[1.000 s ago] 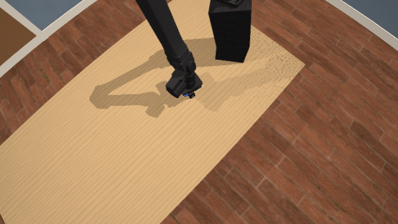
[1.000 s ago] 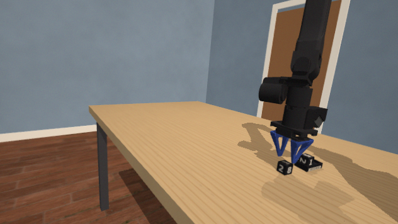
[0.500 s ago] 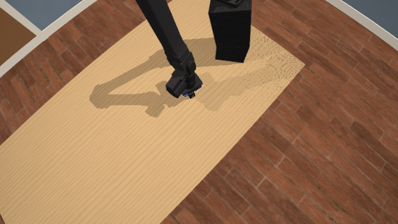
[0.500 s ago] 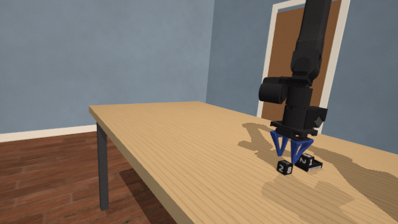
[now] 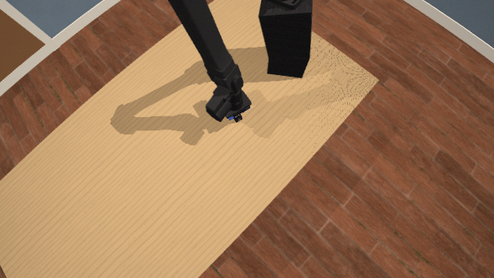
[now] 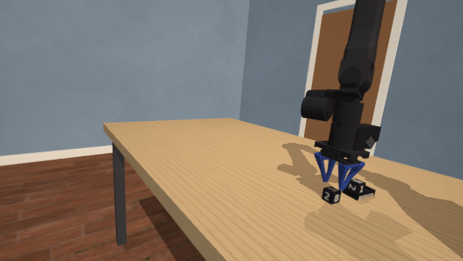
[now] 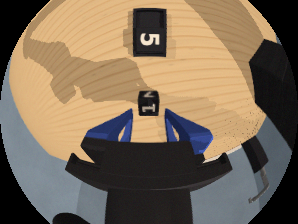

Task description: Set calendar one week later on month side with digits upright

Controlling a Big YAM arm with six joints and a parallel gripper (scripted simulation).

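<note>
Now: hand 30 mm above the black date cube. From my hand the other things lie so: black tray (30 mm behind, 100 mm to the right, 40 mm below); then black cube (30 mm behind, 90 mm to the right, 20 mm below).
</note>
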